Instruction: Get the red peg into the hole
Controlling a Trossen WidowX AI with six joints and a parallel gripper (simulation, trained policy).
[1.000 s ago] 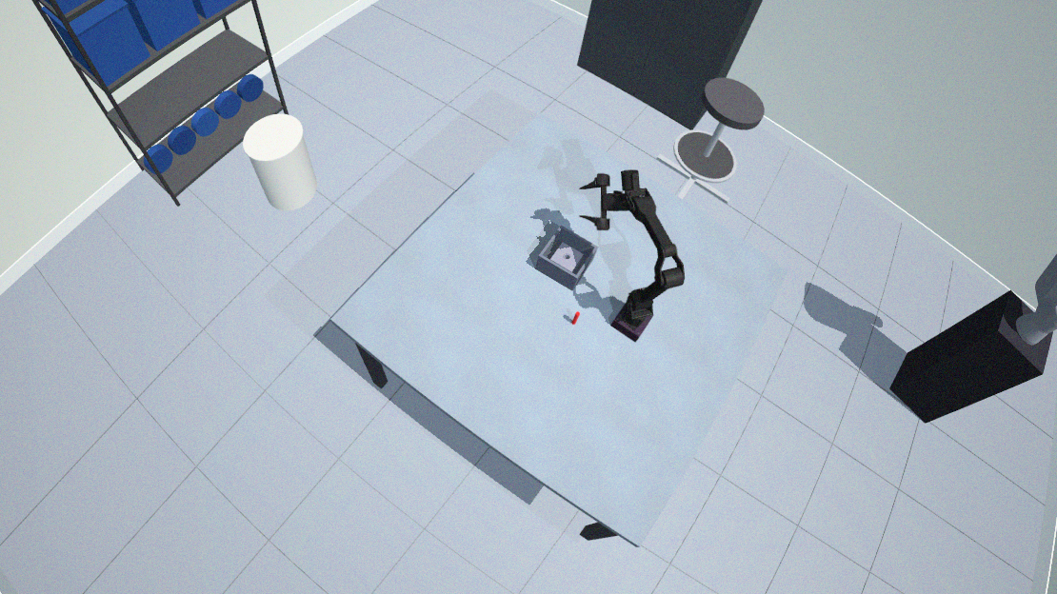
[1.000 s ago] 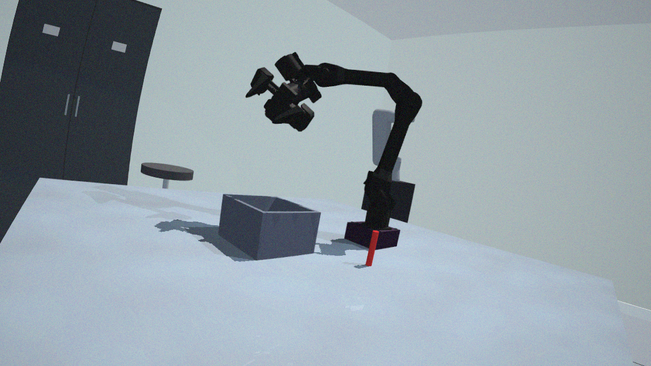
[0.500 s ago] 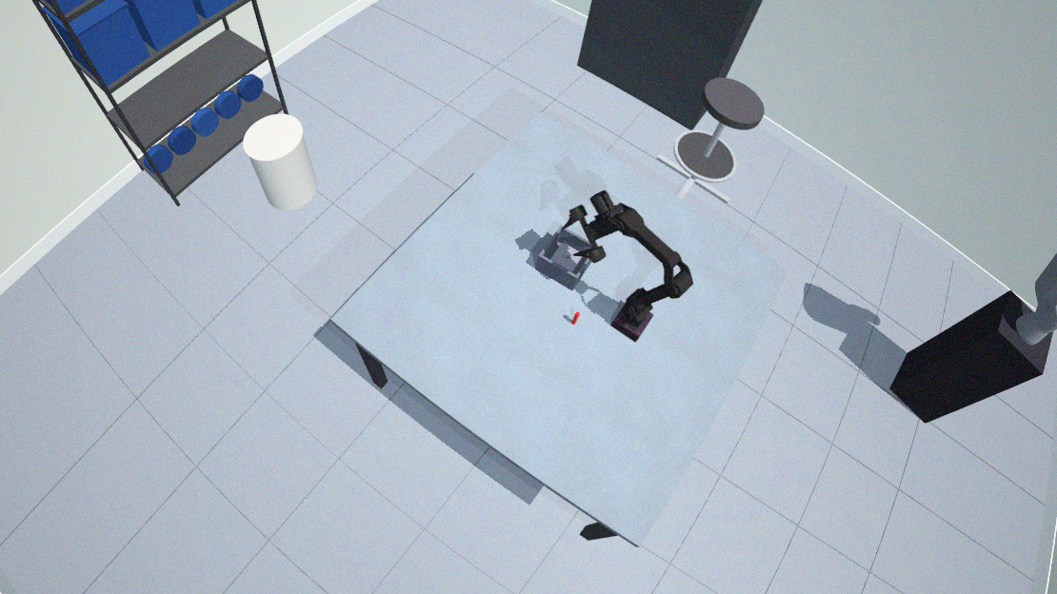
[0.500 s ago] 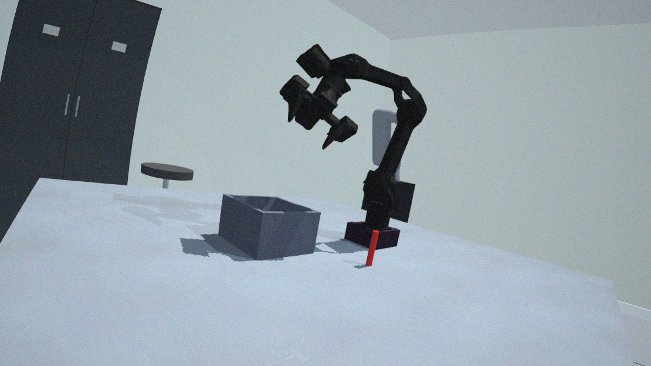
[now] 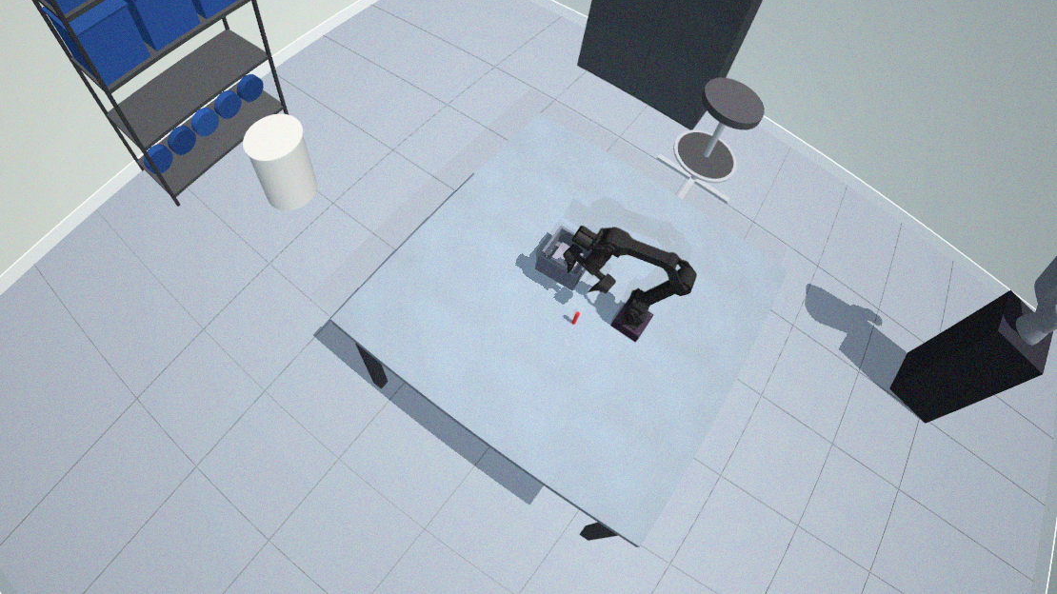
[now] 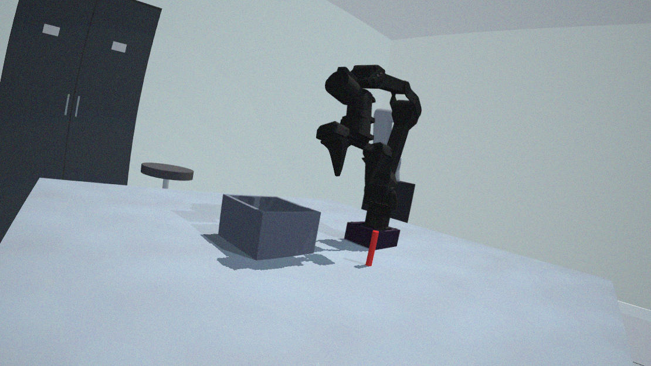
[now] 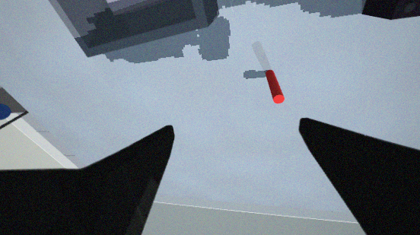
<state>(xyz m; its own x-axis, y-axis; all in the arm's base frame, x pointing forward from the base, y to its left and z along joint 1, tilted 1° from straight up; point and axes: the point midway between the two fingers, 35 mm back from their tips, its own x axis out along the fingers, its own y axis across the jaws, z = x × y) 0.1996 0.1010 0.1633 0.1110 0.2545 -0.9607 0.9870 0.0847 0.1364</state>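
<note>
The red peg is 140 mm below my gripper tip, 60 mm behind it and 40 mm to the left of it. Round my gripper tip: plate 130 mm below, 130 mm ahead, 110 mm to the right; then grey box 150 mm below, 130 mm ahead, 110 mm to the right.
</note>
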